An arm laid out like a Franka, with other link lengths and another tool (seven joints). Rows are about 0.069 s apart.
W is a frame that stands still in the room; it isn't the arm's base.
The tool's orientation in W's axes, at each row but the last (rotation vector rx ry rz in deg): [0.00 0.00 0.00]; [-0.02 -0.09 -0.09]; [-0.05 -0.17 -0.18]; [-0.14 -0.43 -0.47]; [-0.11 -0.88 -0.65]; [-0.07 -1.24 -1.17]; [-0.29 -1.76 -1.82]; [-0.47 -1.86 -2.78]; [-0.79 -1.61 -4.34]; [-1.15 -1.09 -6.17]
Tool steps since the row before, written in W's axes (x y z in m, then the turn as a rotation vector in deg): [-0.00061 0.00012 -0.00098 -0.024 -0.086 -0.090]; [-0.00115 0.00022 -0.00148 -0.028 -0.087 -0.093]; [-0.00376 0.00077 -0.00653 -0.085 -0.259 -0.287]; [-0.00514 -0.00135 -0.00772 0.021 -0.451 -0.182]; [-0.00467 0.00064 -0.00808 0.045 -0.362 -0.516]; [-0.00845 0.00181 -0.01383 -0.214 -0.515 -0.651]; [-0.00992 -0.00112 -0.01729 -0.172 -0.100 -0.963]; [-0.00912 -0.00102 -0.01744 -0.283 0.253 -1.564]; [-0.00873 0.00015 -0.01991 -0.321 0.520 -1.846]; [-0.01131 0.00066 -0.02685 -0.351 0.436 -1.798]
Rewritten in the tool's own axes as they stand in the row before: [-0.00061 0.00012 -0.00098 -0.024 -0.086 -0.090]; [-0.00115 0.00022 -0.00148 -0.028 -0.087 -0.093]; [-0.00378 0.00076 -0.00652 -0.085 -0.259 -0.287]; [-0.00519 -0.00137 -0.00768 0.023 -0.450 -0.183]; [-0.00480 0.00060 -0.00801 0.041 -0.361 -0.517]; [-0.00878 0.00165 -0.01364 -0.217 -0.519 -0.647]; [-0.01041 -0.00136 -0.01698 -0.198 -0.101 -0.958]; [-0.00962 -0.00133 -0.01715 -0.346 0.251 -1.552]; [-0.00928 -0.00026 -0.01966 -0.412 0.518 -1.829]; [-0.01185 -0.00005 -0.02662 -0.432 0.430 -1.782]
